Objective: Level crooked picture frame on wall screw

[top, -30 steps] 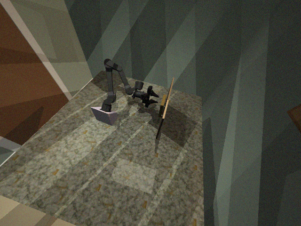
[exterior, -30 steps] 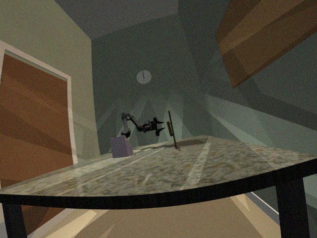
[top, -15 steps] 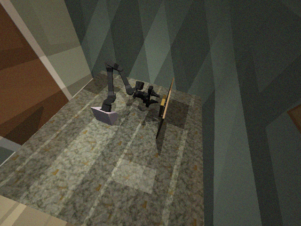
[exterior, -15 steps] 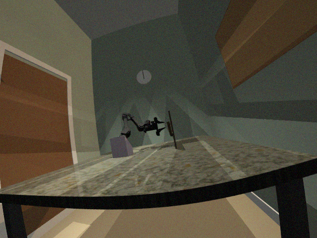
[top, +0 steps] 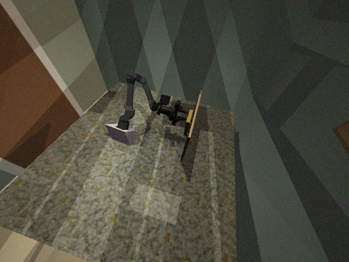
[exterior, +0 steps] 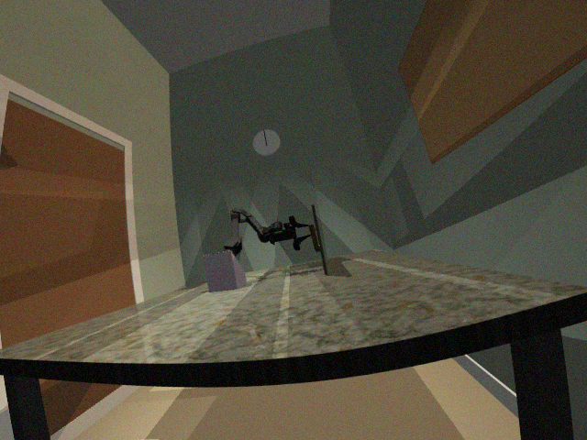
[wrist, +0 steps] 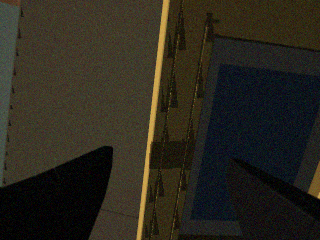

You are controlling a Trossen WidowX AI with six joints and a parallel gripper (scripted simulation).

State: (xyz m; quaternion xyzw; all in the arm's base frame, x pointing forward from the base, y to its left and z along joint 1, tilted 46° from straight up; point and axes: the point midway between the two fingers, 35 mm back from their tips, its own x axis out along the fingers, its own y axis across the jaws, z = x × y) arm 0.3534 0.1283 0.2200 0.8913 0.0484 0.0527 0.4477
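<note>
Right now my gripper tip is 3 cm short of the picture frame and 5 cm above it. From my gripper tip the other things lie so: thin upright wall panel: 4 cm ahead, 1 cm to the right, 6 cm below.
</note>
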